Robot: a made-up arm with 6 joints. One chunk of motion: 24 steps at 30 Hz.
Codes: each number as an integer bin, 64 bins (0 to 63) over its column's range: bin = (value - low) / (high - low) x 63, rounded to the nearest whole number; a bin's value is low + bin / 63 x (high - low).
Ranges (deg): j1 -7..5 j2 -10..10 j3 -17..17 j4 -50..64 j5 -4..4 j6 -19..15
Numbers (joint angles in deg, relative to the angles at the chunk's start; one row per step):
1: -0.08 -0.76 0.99 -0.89 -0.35 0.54
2: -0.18 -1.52 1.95 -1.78 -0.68 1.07
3: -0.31 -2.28 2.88 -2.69 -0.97 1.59
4: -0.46 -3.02 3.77 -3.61 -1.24 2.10
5: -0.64 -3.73 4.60 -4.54 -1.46 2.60
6: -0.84 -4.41 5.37 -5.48 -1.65 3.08
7: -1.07 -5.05 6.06 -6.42 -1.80 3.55
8: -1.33 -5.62 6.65 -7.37 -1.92 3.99
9: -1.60 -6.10 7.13 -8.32 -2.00 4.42
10: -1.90 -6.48 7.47 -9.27 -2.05 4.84
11: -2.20 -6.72 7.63 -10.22 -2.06 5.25
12: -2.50 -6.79 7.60 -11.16 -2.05 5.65
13: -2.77 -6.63 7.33 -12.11 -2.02 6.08
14: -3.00 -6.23 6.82 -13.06 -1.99 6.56
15: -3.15 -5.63 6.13 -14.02 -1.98 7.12
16: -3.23 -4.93 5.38 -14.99 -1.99 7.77
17: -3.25 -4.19 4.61 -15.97 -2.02 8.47
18: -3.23 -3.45 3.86 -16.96 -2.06 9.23
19: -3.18 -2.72 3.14 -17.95 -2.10 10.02
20: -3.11 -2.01 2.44 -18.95 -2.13 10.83
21: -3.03 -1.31 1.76 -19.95 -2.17 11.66
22: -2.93 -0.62 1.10 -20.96 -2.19 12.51
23: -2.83 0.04 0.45 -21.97 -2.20 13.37
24: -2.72 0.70 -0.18 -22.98 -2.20 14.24
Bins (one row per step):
1: 36 29 33 27 29 36
2: 36 27 35 27 26 37
3: 35 24 37 26 24 38
4: 34 22 38 26 22 39
5: 33 20 40 25 20 40
6: 32 18 41 25 19 41
7: 31 16 43 24 17 42
8: 30 14 44 24 16 43
9: 28 12 45 23 16 43
10: 27 11 45 23 15 44
11: 25 10 46 22 15 45
12: 24 10 46 21 15 46
13: 22 11 45 21 16 46
14: 21 12 44 20 16 47
15: 20 14 43 20 16 48
16: 20 16 41 19 16 50
17: 20 18 40 19 16 51
18: 20 21 39 18 15 52
19: 20 23 37 18 15 54
20: 20 25 36 17 15 55
21: 21 27 35 17 14 57
22: 21 30 34 16 14 58
23: 22 32 32 15 14 60
24: 22 34 31 15 14 62

